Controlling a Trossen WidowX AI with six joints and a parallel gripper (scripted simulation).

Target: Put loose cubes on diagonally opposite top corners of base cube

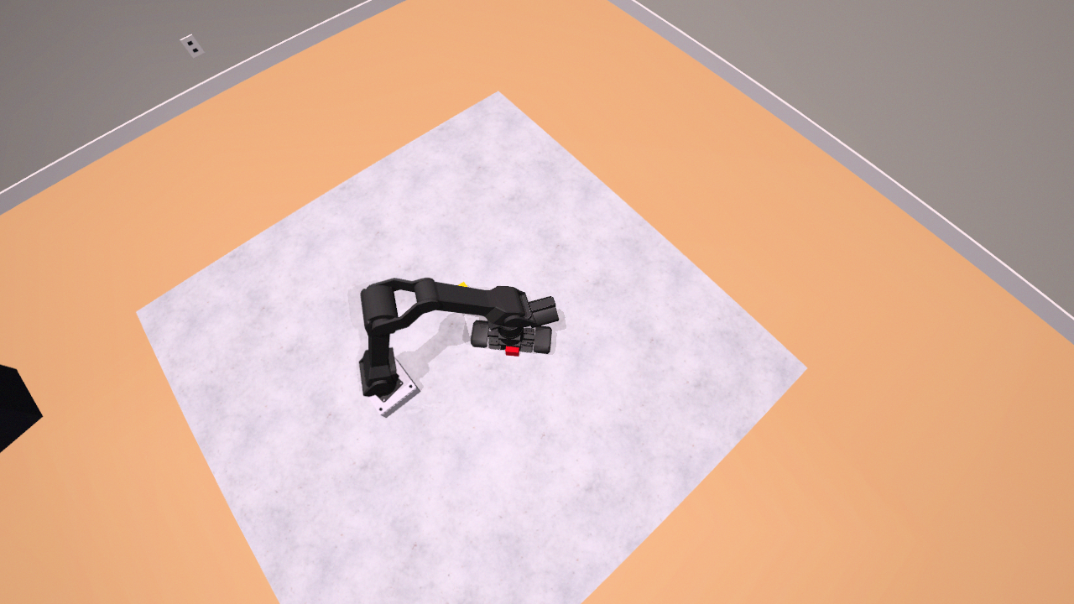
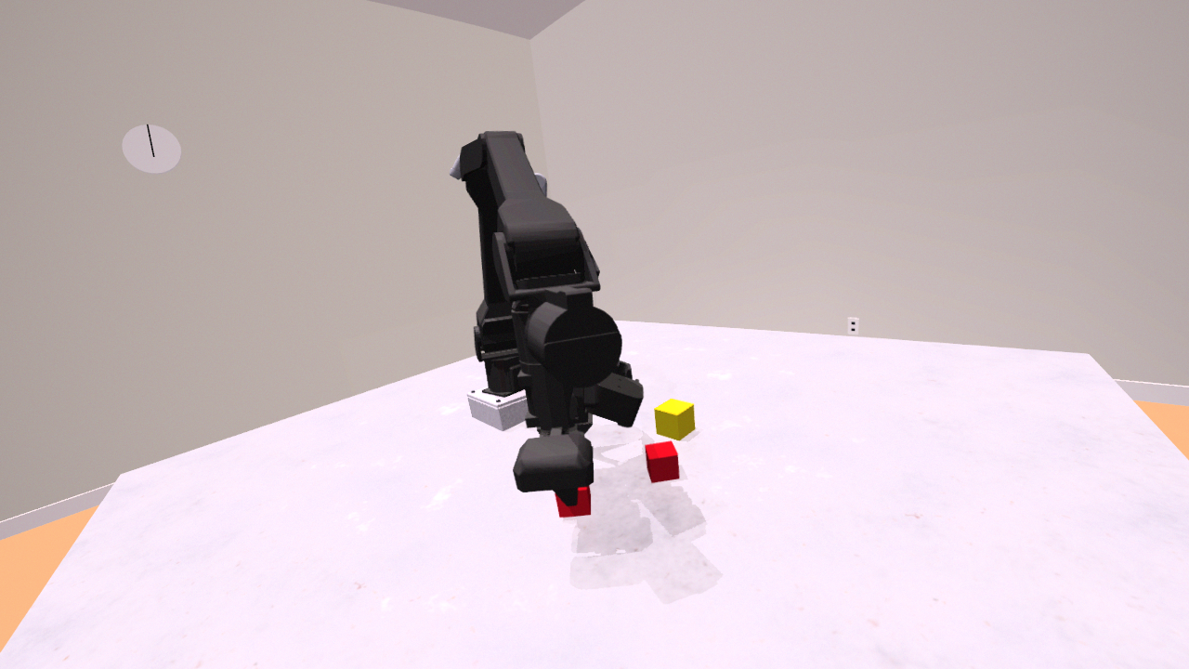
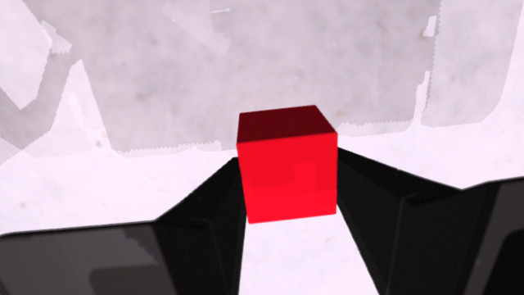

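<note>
My gripper tip is now 20 mm short of the yellow base cube and 200 mm to the right of it. Also, from my gripper tip: red cube (50 mm ahead, 100 mm to the left, 10 mm below).
</note>
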